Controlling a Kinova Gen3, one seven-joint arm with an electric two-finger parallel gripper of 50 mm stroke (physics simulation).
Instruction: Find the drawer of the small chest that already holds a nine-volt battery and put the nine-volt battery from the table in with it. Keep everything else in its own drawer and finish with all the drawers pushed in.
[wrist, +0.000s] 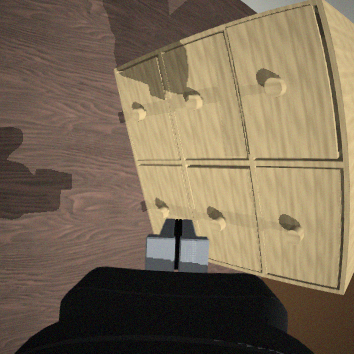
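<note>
The small chest (252, 161) of pale wood fills the right half of the wrist view, its front facing the camera, with drawers in two rows of three, each with a round knob. All the drawer fronts look about flush with the frame; the large upper right drawer (295, 120) shows a dark gap along its right edge. My gripper (177, 236) is shut and empty, in front of the chest near the lower left drawer knob (163, 210) and left of the lower middle knob (218, 222). The insides of the drawers are hidden. The nine-volt battery does not show.
A dark brown wood-grain table top (85, 100) lies on the left, with shadows of the arm on it. Shadows also fall across the chest's upper left drawers. A brown surface (320, 317) shows at the lower right, beyond the chest's edge.
</note>
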